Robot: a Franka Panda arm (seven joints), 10 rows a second.
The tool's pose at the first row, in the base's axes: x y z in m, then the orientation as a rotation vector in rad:
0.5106 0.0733 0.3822 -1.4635 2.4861 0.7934
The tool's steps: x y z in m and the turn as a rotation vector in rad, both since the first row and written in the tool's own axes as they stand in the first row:
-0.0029 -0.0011 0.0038 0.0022 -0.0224 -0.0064
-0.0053 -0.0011 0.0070 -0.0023 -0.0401 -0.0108
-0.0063 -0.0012 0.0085 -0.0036 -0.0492 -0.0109
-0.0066 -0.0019 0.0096 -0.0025 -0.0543 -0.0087
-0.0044 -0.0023 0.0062 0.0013 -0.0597 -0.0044
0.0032 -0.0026 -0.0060 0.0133 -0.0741 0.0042
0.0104 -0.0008 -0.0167 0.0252 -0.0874 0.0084
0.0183 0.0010 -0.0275 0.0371 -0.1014 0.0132
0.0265 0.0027 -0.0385 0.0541 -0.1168 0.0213
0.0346 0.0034 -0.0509 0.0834 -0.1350 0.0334
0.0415 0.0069 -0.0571 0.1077 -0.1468 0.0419
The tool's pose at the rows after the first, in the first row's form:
0.5125 0.0770 0.3797 -1.4530 2.4640 0.8012
0.5133 0.0805 0.3779 -1.4460 2.4469 0.8158
0.5137 0.0820 0.3770 -1.4396 2.4401 0.8222
0.5143 0.0826 0.3759 -1.4329 2.4384 0.8237
0.5140 0.0790 0.3778 -1.4229 2.4386 0.8221
0.5120 0.0668 0.3851 -1.3987 2.4363 0.8149
0.5082 0.0565 0.3921 -1.3804 2.4306 0.8065
0.5041 0.0456 0.3989 -1.3610 2.4249 0.7986
0.4999 0.0343 0.4058 -1.3354 2.4210 0.7852
0.4968 0.0220 0.4134 -1.2996 2.4183 0.7577
0.4911 0.0149 0.4174 -1.2741 2.4167 0.7332

